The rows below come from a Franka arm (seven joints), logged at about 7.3 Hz.
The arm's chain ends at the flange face. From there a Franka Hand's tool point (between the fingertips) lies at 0.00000 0.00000 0.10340 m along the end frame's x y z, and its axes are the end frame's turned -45 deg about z.
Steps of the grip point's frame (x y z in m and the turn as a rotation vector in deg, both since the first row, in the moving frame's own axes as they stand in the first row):
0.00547 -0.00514 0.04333 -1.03 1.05 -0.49
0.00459 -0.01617 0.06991 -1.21 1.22 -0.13
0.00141 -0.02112 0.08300 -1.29 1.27 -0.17
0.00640 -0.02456 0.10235 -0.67 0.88 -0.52
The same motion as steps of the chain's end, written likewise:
-0.00242 -0.00747 0.04336 0.01 1.47 -0.49
-0.01129 -0.01466 0.06996 0.01 1.72 -0.13
-0.01720 -0.01595 0.08305 -0.01 1.81 -0.17
-0.01482 -0.02162 0.10237 0.15 1.10 -0.52

